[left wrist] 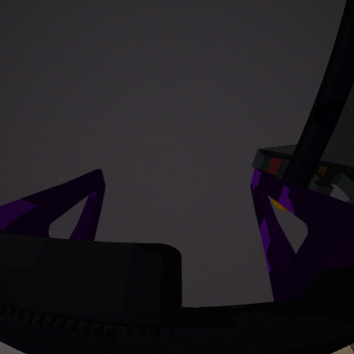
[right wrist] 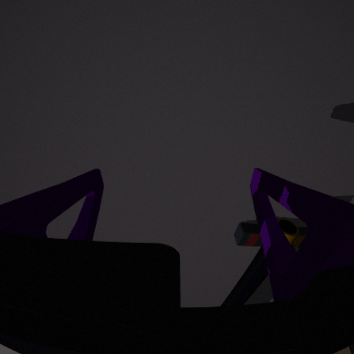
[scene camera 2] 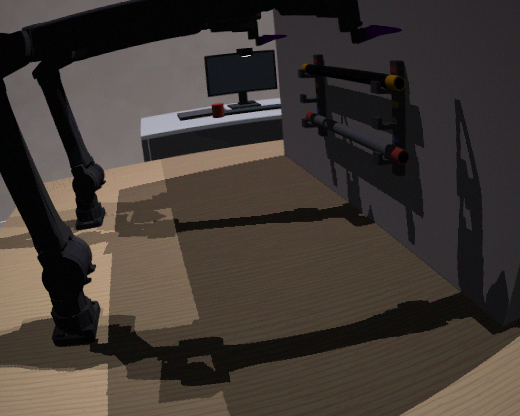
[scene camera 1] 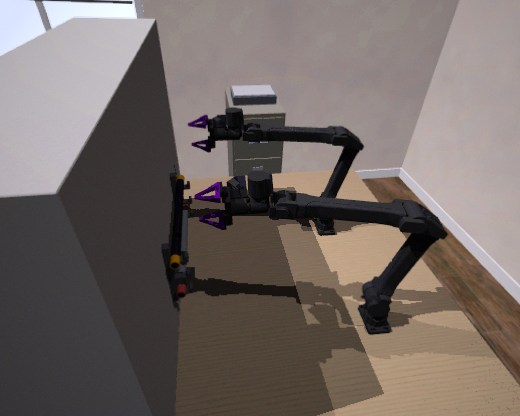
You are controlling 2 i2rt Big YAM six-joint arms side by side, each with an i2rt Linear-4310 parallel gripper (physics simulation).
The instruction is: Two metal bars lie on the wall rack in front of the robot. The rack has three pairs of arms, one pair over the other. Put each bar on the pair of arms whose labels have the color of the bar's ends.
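Frame: origin at the left arm's base, x ahead, y left, z up, level; centimetres.
Seen in the pictures: left gripper, fingertip midpoint: (left wrist: 177, 177) (scene camera 2: 284, 20) (scene camera 1: 196, 208); right gripper, fingertip midpoint: (right wrist: 176, 176) (scene camera 2: 396, 4) (scene camera 1: 189, 134); left arm's base at its link origin: (scene camera 2: 91, 220) (scene camera 1: 373, 319); right arm's base at its link origin: (scene camera 2: 78, 325) (scene camera 1: 324, 227).
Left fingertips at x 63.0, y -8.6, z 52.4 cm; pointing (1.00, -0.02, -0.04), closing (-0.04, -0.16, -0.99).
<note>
Pixels of each thing's top centre, then the offset from my left fingertips to it. Level surfaces: height alone.
- black bar at its top centre: (right wrist: 215, 315) (scene camera 2: 342, 67) (scene camera 1: 177, 211) dx +8.6, dy -17.1, dz -13.7 cm
- grey bar at its top centre: (scene camera 2: 347, 126) (scene camera 1: 182, 240) dx +8.6, dy -18.1, dz -28.7 cm
- wooden table at its surface level: dz -52.4 cm
The wall rack (scene camera 1: 165, 250) (scene camera 2: 398, 117) has red labels at the top, yellow in the middle and bluish, dim ones at the bottom. A black bar (scene camera 1: 177, 220) (scene camera 2: 350, 74) (left wrist: 327, 95) (right wrist: 250, 272) with yellow ends lies on the top pair of arms. A grey bar (scene camera 1: 184, 235) (scene camera 2: 357, 135) with red ends lies on the bottom pair. The middle pair holds no bar. My left gripper (scene camera 1: 198, 207) (left wrist: 177, 177) is open and empty, a little in front of the rack. My right gripper (scene camera 1: 191, 134) (right wrist: 176, 176) is open and empty, higher than the bars, near the rack's far end in scene camera 1.
The rack hangs on a tall grey block (scene camera 1: 125, 200) above the wooden table (scene camera 1: 250, 350) (scene camera 2: 250, 280). A filing cabinet (scene camera 1: 257, 145) stands behind the arms. A desk (scene camera 2: 215, 131) with a monitor (scene camera 2: 241, 74) and a red mug (scene camera 2: 218, 110) stands beyond the table.
</note>
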